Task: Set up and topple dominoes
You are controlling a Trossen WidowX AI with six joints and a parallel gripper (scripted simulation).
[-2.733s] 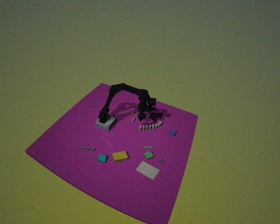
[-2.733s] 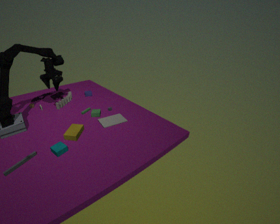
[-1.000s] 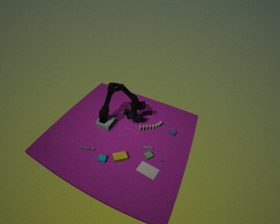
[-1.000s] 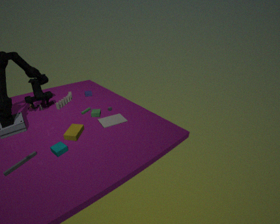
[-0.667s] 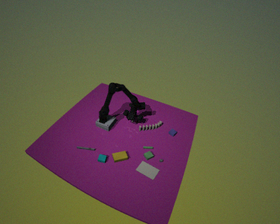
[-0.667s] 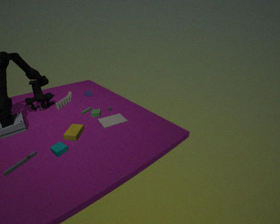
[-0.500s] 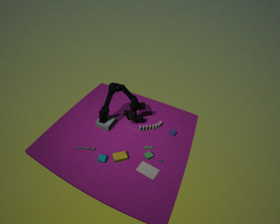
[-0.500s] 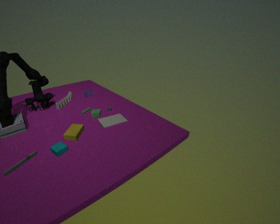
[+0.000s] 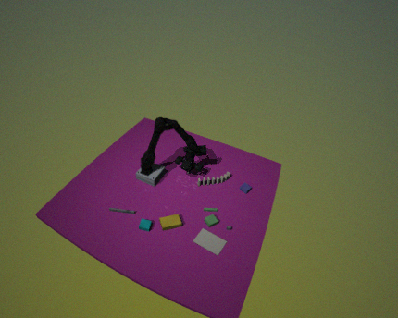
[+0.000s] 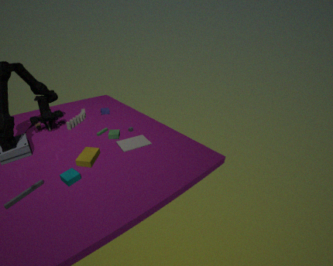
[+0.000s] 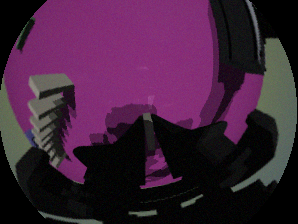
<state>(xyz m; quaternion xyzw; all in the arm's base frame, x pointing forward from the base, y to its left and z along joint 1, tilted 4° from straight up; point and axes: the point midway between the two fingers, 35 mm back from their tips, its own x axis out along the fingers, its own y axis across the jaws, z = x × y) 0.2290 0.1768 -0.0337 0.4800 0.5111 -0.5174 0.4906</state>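
Right now the brown piece is 50 mm behind my gripper tip and 110 mm to the left of it. Also, from my gripper tip: blue block 410 mm ahead, 30 mm to the left, 10 mm above; then green block 290 mm ahead, 320 mm to the right, 10 mm above; then green stick 250 mm ahead, 240 mm to the right.
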